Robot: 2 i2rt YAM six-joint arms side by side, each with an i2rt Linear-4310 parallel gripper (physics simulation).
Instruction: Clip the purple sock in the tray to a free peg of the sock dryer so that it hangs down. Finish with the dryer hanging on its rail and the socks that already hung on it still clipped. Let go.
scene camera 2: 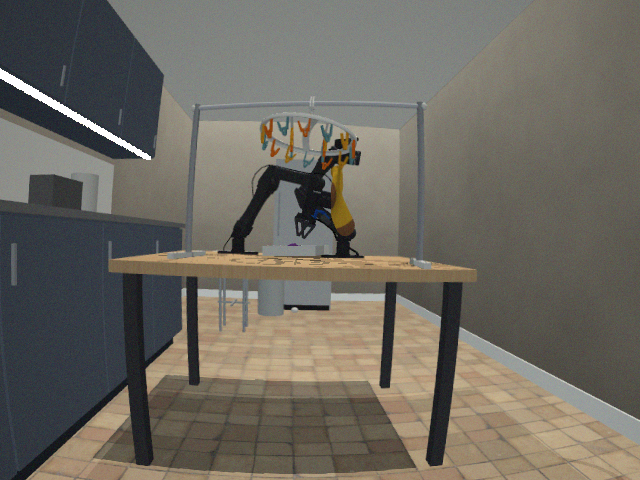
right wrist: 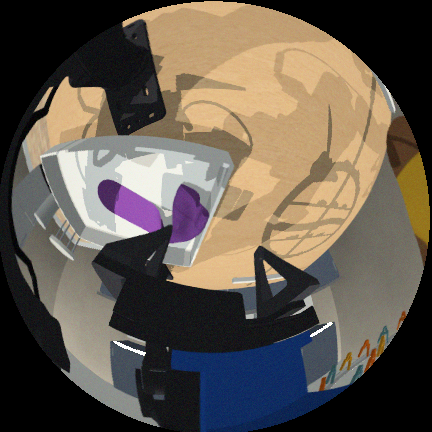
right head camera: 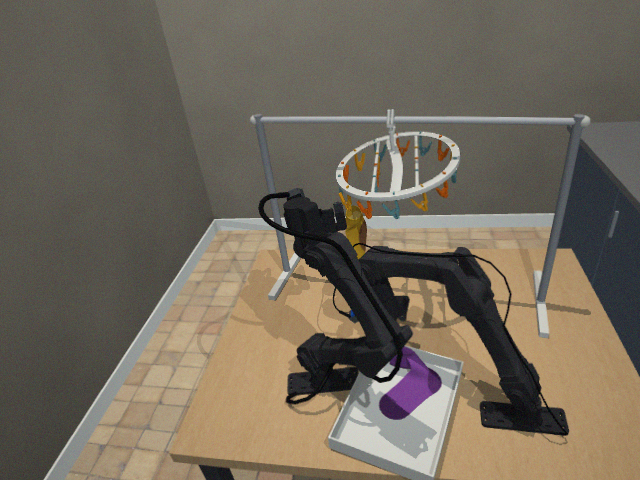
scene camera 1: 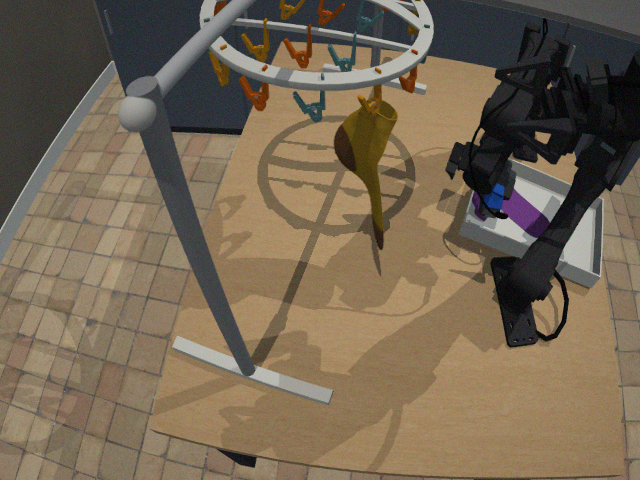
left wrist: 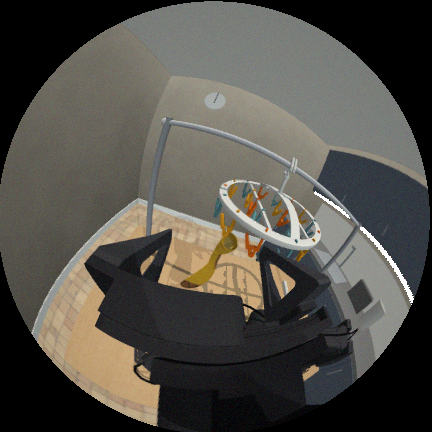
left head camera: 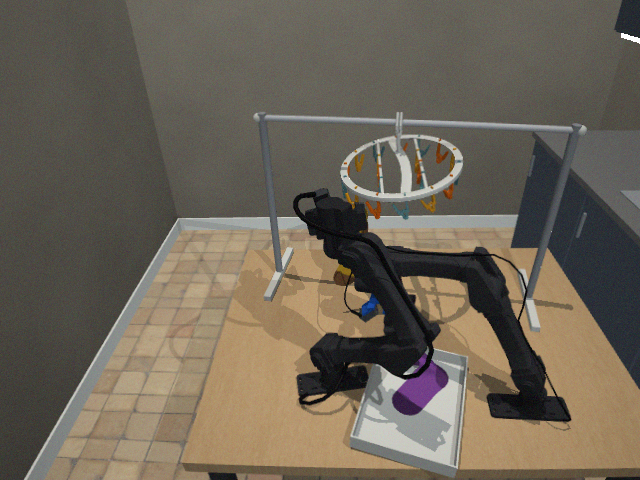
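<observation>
The purple sock (left head camera: 421,391) (right head camera: 413,392) (scene camera 1: 524,210) (right wrist: 132,207) lies in the white tray (left head camera: 400,456) (scene camera 1: 483,242), its cuff end bunched up beside the tray's end wall in the right wrist view. My right gripper (right wrist: 216,240) (scene camera 2: 303,233) is open and empty above that end of the tray, apart from the sock. My left gripper (left wrist: 218,243) is open and empty, raised near the dryer's left side. The sock dryer (left head camera: 403,196) (right head camera: 382,195) (scene camera 1: 299,77) hangs by its hook on the rail (left head camera: 330,120) (scene camera 2: 361,103). A mustard sock (right head camera: 355,235) (scene camera 1: 369,139) (scene camera 2: 340,201) (left wrist: 205,272) hangs clipped to it.
Rail posts (left head camera: 269,196) (scene camera 1: 191,248) stand on feet on the wooden table (left head camera: 268,428). Orange, yellow and teal pegs hang around the dryer ring and its crossbars. In the head views my left arm crosses in front of the right forearm and partly covers the tray. Cabinets stand beyond the table.
</observation>
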